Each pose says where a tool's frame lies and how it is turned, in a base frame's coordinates. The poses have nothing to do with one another.
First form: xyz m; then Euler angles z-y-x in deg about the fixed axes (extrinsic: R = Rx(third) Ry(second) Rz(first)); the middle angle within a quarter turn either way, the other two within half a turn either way.
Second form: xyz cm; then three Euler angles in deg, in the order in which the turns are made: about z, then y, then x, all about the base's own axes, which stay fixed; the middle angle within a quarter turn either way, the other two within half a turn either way. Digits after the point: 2 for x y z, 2 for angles.
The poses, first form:
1: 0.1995, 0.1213, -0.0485, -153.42, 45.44, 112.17
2: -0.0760, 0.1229, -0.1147, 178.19, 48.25, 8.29
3: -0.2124, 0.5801, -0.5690, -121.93, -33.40, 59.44
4: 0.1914, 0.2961, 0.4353, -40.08, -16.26, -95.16
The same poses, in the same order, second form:
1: 19.95, 12.13, -4.85, -153.42, 45.44, 112.17
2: -7.60, 12.29, -11.47, 178.19, 48.25, 8.29
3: -21.24, 58.01, -56.90, -121.93, -33.40, 59.44
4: 19.14, 29.61, 43.53, -40.08, -16.26, -95.16
